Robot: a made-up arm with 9 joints.
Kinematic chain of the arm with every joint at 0, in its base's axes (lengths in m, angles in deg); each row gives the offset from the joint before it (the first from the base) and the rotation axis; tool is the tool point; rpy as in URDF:
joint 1: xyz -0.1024 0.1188 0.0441 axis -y
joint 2: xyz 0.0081 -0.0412 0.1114 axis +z
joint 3: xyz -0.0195 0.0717 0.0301 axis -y
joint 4: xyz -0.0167 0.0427 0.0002 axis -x
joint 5: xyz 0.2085 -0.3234 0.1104 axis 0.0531 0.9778 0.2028
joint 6: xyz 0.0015 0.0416 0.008 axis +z
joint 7: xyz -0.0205 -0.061 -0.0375 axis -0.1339 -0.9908 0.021
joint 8: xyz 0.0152 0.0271 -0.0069 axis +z
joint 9: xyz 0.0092 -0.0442 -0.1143 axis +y
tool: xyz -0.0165 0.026 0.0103 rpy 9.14 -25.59 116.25
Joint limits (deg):
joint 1: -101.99..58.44
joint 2: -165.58..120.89
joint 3: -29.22..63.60
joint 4: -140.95..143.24
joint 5: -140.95..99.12
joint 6: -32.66..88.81
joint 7: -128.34..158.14
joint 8: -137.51..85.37
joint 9: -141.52..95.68
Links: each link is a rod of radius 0.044 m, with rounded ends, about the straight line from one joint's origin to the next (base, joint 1, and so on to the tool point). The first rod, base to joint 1, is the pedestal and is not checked.
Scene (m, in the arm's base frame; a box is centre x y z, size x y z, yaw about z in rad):
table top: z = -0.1
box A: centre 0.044 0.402 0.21 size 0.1 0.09 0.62 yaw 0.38
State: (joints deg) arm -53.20 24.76 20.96 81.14 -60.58 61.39 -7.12 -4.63 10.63
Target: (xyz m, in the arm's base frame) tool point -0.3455 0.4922 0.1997
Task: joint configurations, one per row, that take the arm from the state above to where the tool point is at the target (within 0.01 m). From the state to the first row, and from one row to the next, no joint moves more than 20 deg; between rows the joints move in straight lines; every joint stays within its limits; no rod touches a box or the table.
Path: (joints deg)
1: -34.59 29.14 22.93 76.60 -64.07 58.71 -3.95 2.43 5.93
2: -15.99 33.52 24.90 72.06 -67.56 56.03 -0.79 9.48 1.23
3: 2.62 37.91 26.87 67.53 -71.05 53.35 2.38 16.54 -3.47
4: 21.23 42.29 28.84 62.99 -74.54 50.67 5.55 23.60 -8.17
5: 39.83 46.67 30.81 58.45 -78.03 47.99 8.72 30.65 -12.87
6: 58.44 51.05 32.78 53.91 -81.52 45.32 11.88 37.71 -17.56
7: 38.75 58.11 21.96 66.69 -77.21 49.46 10.53 30.39 -19.56
8: 19.06 65.16 11.13 79.47 -72.91 53.60 9.17 23.08 -21.55
9: -0.63 72.22 0.31 92.25 -68.61 57.74 7.81 15.76 -23.54
10: -20.32 79.27 -10.51 105.03 -64.31 61.88 6.45 8.45 -25.54
11: -19.16 78.07 -16.74 115.18 -61.94 69.18 14.70 6.25 -11.39
12: -17.99 76.86 -22.98 125.33 -59.58 76.49 22.96 4.05 2.76
13: -16.83 75.66 -29.22 135.47 -57.22 83.80 31.21 1.85 16.91

